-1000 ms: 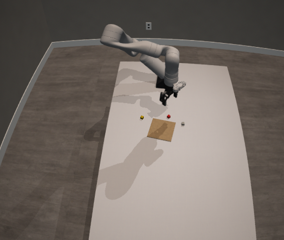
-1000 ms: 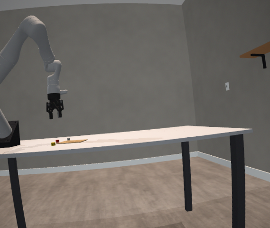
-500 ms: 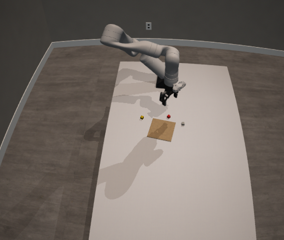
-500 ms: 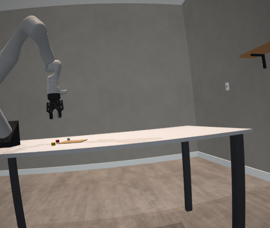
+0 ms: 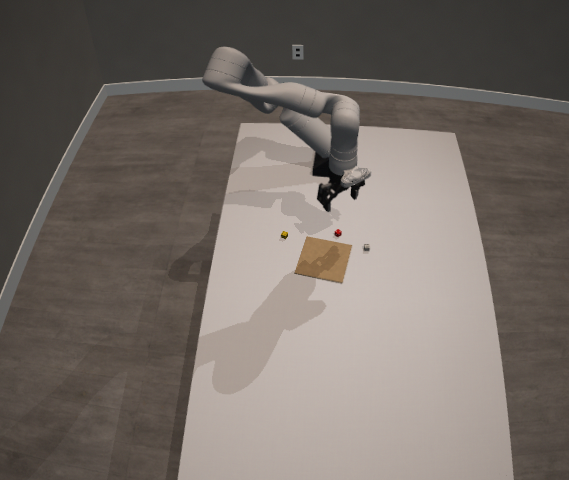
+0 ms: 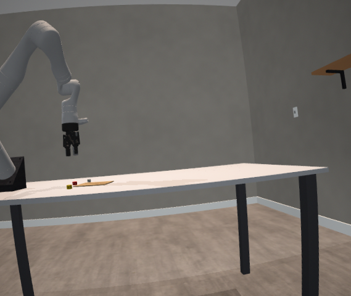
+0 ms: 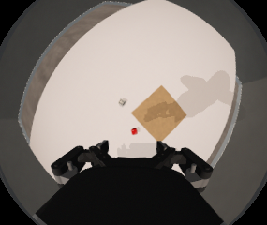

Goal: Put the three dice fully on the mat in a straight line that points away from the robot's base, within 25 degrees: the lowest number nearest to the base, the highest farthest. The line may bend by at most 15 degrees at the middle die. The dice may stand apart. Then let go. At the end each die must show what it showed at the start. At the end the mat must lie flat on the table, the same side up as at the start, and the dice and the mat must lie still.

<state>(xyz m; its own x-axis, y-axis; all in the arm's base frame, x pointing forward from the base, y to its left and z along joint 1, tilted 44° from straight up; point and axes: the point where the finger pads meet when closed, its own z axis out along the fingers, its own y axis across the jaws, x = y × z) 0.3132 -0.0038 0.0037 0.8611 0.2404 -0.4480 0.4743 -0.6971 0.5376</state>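
Right now my hand is 130 mm above the red die. Round my hand: yellow die: 160 mm to the right, 130 mm below; square mat: 90 mm ahead, 50 mm to the right, 140 mm below; white die: 60 mm ahead, 80 mm to the left, 130 mm below.
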